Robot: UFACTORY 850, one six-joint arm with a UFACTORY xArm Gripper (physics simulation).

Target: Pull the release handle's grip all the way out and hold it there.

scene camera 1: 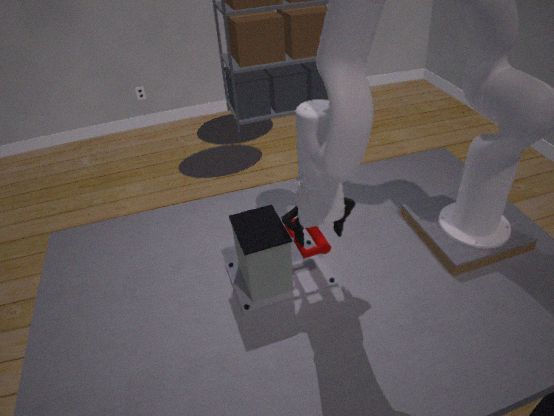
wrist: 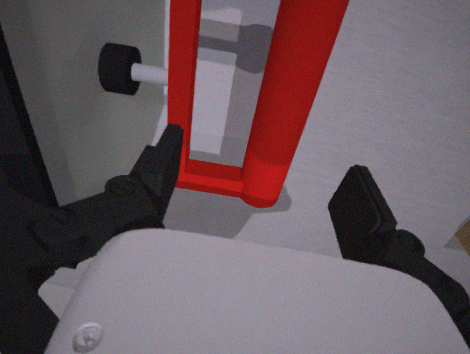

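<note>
The release handle is a red rectangular frame whose outer bar is a thick round grip [scene camera 1: 321, 239] [wrist: 295, 85]. A pale rod [wrist: 150, 74] with a black collar [wrist: 119, 68] runs from the grey-green box [scene camera 1: 267, 272] [wrist: 55, 105] to the frame's inner bar. My gripper [scene camera 1: 320, 239] [wrist: 262, 168] is open and empty, pointing down at the handle's near end in the wrist view. There, its left finger overlaps the inner bar's edge and its right finger stands apart, right of the grip. Contact with the red frame cannot be told.
The box has a black top [scene camera 1: 260, 227] and stands on a thin plate [scene camera 1: 315, 289] with dark corner screws. My arm's base stands on a wood-edged board [scene camera 1: 492, 257] at the right. A shelf rack [scene camera 1: 270, 64] with boxes stands behind, on the wooden floor.
</note>
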